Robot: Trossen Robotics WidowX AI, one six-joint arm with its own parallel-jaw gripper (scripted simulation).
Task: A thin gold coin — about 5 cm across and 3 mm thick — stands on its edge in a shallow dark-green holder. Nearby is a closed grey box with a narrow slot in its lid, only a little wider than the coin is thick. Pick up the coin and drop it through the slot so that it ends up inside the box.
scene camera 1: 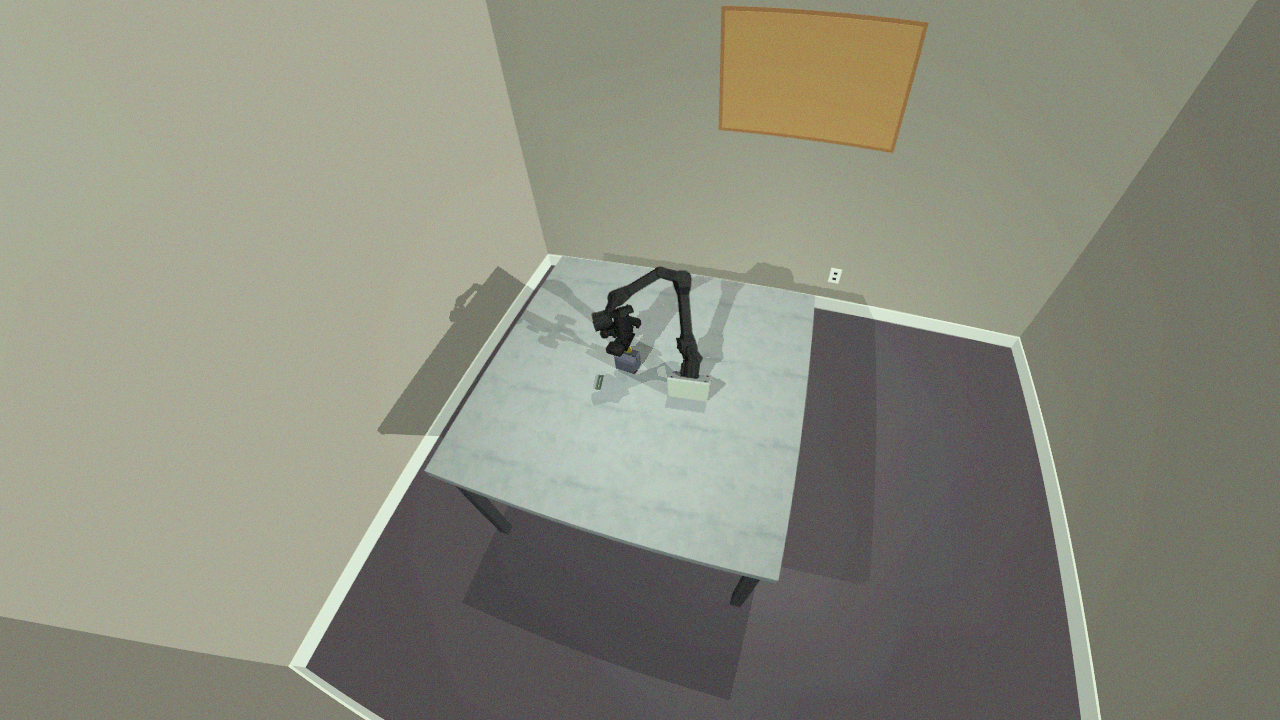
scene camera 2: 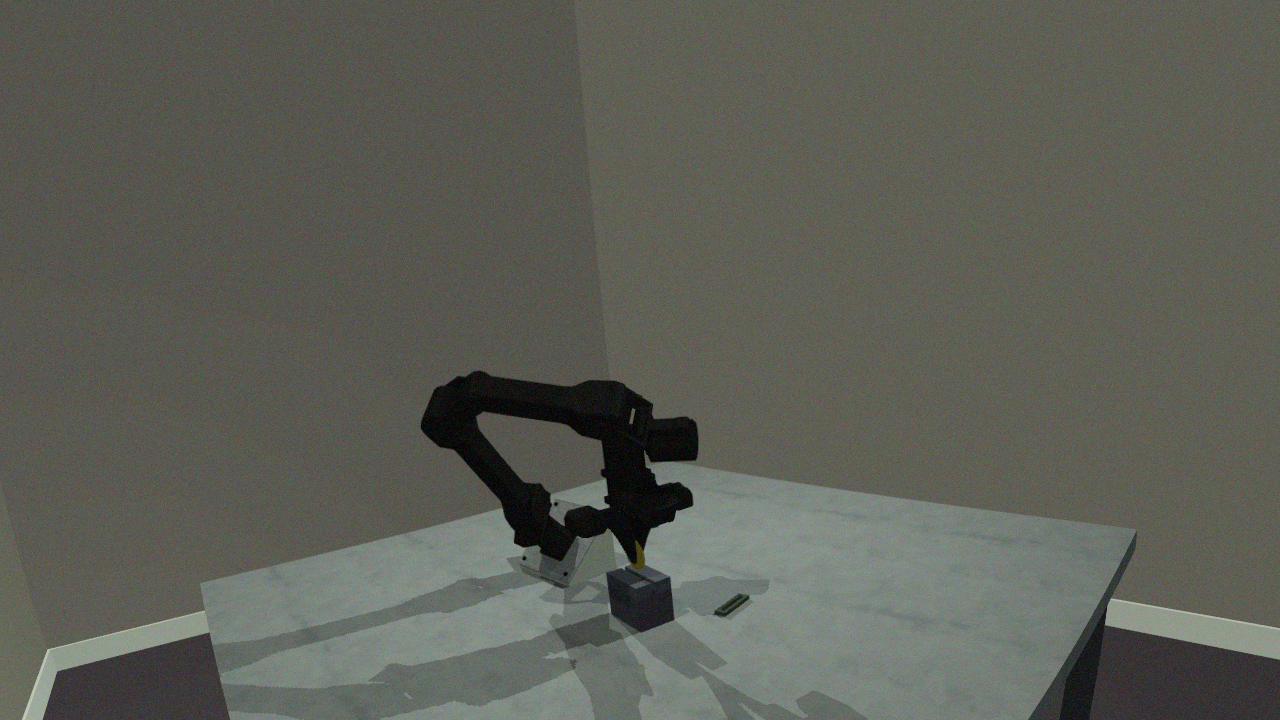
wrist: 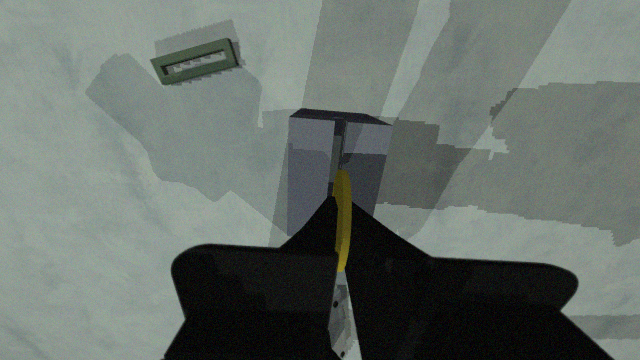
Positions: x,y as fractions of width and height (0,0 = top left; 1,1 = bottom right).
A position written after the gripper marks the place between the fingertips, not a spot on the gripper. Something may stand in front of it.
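Note:
The gripper (scene camera 2: 0.50,0.78), which appears at (wrist: 0.53,0.57) as well, is holding a gold coin (wrist: 0.54,0.52).

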